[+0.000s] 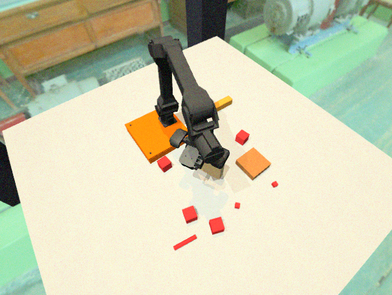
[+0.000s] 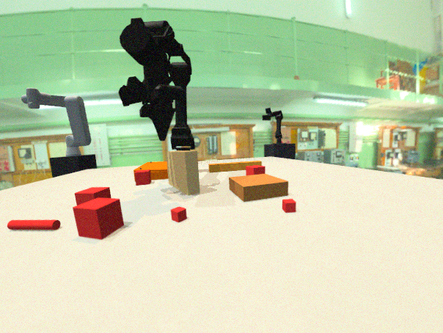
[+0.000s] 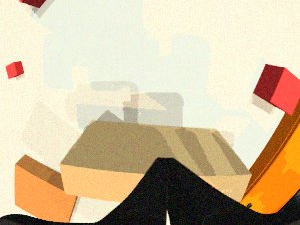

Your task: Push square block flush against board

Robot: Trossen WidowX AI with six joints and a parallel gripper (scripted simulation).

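Now: gripper tip 2 cm past the tan board, 4 cm to the right of it and 8 cm above it. From my gripper tip the other things lie so: red rod (18 cm ahead, 17 cm to the right, 12 cm below); orange-brown square block (7 cm ahead, 20 cm to the left, 11 cm below); long orange board (25 cm behind, 24 cm to the left, 11 cm below).
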